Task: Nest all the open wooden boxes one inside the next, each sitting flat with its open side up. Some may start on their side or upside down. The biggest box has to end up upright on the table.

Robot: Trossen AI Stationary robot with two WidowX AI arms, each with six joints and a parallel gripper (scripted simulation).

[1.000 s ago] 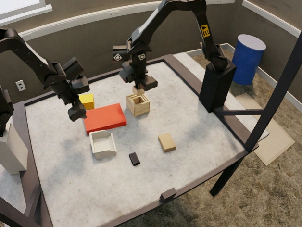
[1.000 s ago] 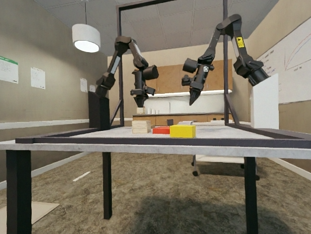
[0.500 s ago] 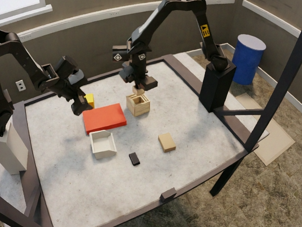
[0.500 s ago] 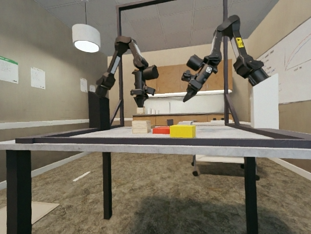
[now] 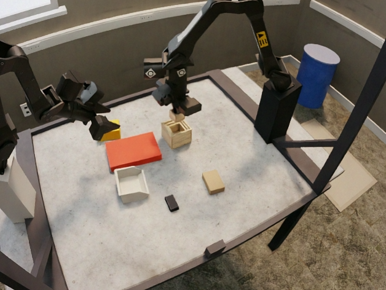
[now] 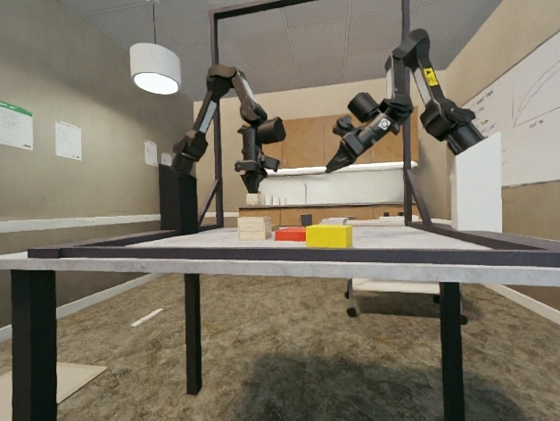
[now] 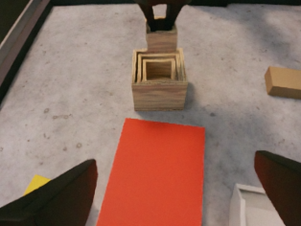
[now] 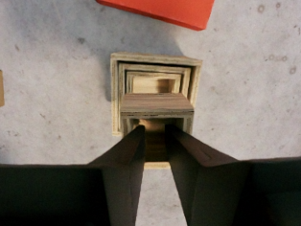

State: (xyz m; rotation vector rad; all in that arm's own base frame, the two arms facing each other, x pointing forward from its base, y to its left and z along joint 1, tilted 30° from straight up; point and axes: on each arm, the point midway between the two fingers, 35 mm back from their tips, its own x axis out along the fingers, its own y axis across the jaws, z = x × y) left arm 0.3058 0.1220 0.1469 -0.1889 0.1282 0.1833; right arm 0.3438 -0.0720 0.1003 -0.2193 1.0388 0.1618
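The smallest box lies 4 cm below my right hand. Round my right hand: biggest wooden box (13 cm below); tan block (23 cm behind, 14 cm below, 3 cm to the right); flat block (17 cm to the left, 14 cm below, 1 cm behind).
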